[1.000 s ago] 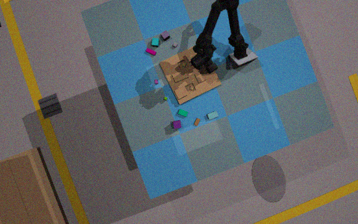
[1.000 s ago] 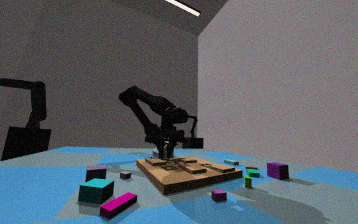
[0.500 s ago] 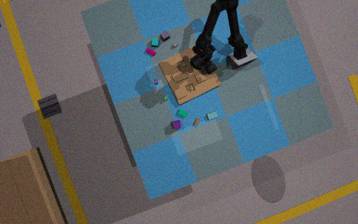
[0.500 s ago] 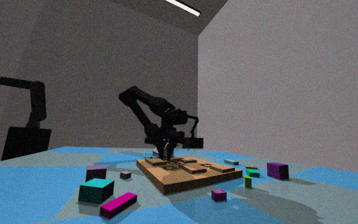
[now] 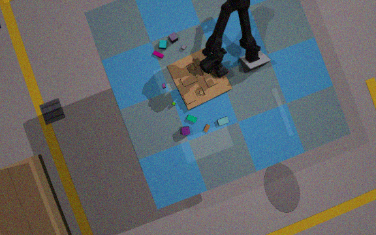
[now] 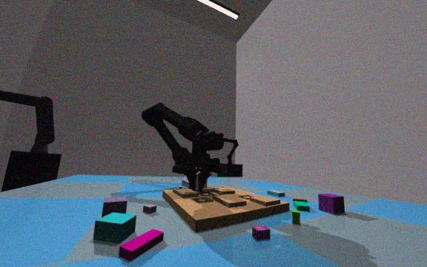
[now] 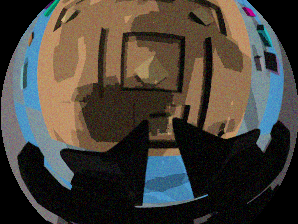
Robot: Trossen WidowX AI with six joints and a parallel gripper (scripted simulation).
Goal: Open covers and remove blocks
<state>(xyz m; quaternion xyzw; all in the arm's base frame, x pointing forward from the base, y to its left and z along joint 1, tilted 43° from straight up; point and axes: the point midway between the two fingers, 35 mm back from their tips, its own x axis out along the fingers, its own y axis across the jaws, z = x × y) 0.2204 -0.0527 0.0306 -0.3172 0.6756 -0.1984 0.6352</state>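
The pale teal block lies 340 mm to the left of my gripper tip, 70 mm ahead of it and 10 mm below it. The rest, counted from my gripper tip: magenta block (320 mm ahead, 10 mm below); then teal cube (230 mm to the right, 230 mm ahead); then grey block (170 mm to the right, 120 mm ahead, 10 mm below).
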